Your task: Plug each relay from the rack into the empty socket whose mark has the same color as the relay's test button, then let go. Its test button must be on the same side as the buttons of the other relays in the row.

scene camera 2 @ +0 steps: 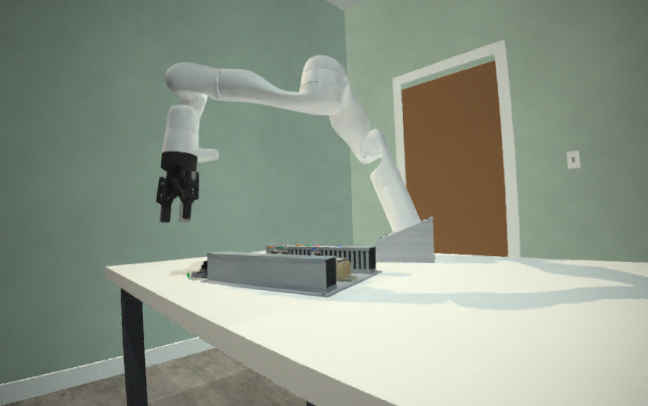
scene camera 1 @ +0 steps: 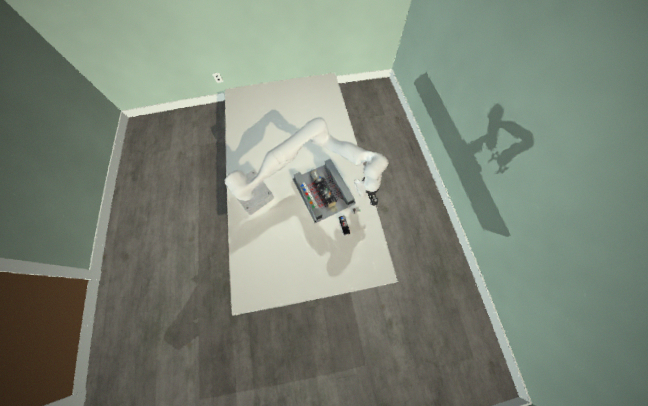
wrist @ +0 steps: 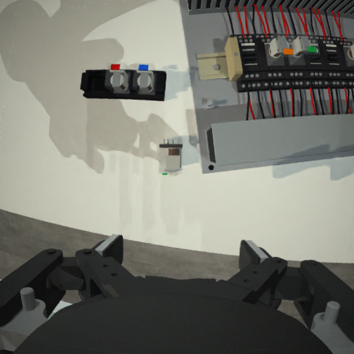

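My gripper is open and empty, high above the table's edge. A relay with a green test button lies on its side on the table, its pins toward the rack's side of the wrist view. The black rack holds a relay with a red button and one with a blue button; its left slot is empty. In the socket row, relays with orange and green buttons stand plugged in. Empty sockets show beside them. The colored marks are outside the wrist view.
A grey panel carries the row between two grey wire ducts. A tan end block stands at the row's end on the rail. The panel lies right of the rack and the loose relay in the wrist view. Red and black wires run from the sockets.
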